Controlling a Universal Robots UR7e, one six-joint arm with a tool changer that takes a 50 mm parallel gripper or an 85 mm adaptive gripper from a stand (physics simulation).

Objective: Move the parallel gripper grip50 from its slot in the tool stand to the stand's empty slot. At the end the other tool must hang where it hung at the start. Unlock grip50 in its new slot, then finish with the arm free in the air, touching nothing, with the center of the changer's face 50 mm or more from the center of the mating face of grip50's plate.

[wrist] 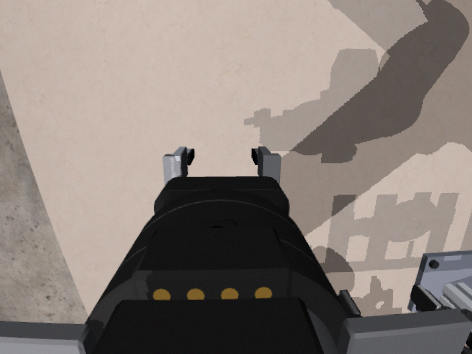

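Frame: origin at the arm's base, x ahead, y left, z up, level; metres.
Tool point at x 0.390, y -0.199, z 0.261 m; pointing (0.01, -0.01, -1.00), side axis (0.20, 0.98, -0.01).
Observation:
A point is followed by its place in that frame.
The parallel gripper grip50 (222,157) is on the arm, in the lower middle of the wrist view. Its black body points away from the camera, and its two grey fingers with dark pads stand apart. It is open, with pale surface showing between the fingertips. A row of gold contacts shows across the dark coupling near the camera. Part of the tool stand, a blue-grey plate (450,267) @(x 0.669, y 0.143, z -0.051 m) with a dark bolt, shows at the lower right, apart from the fingers. The stand's slots and the other tool cannot be made out clearly.
A black and silver part (425,298) @(x 0.570, y -0.009, z 0.080 m) is near the stand plate at the right edge. Shadows of the arm and stand fall on the pale table top (125,75) @(x 0.266, y -0.305, z -0.063 m). The table's left edge borders a grey concrete floor (25,225).

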